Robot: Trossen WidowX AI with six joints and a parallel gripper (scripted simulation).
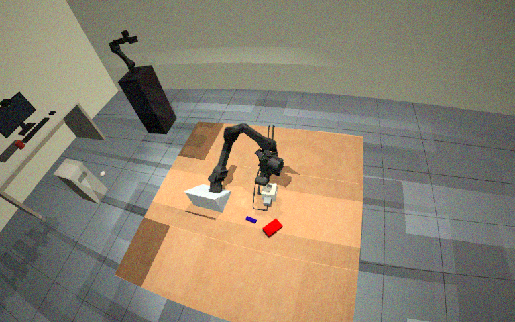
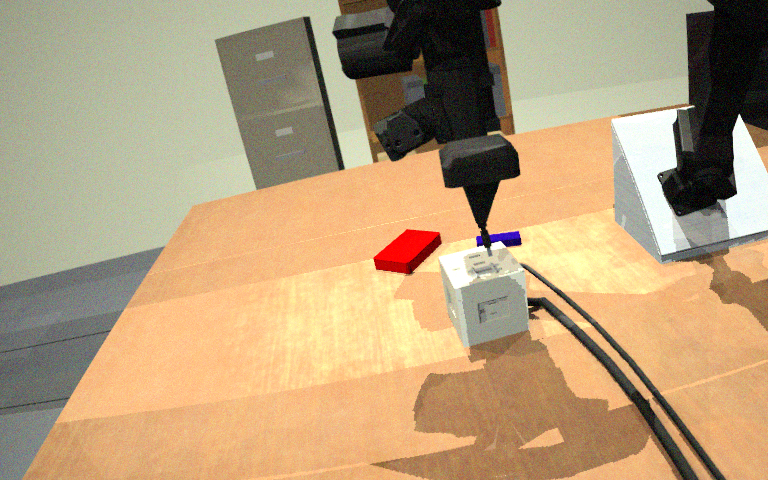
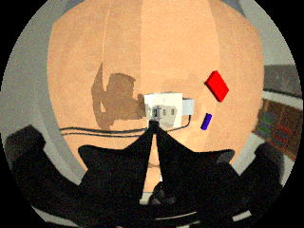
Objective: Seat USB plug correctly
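The black USB plug is 20 mm below my gripper tip. Round my gripper tip: red flat block (230 mm to the right, 130 mm below, 60 mm ahead); then small blue block (200 mm to the right, 130 mm below, 70 mm behind).
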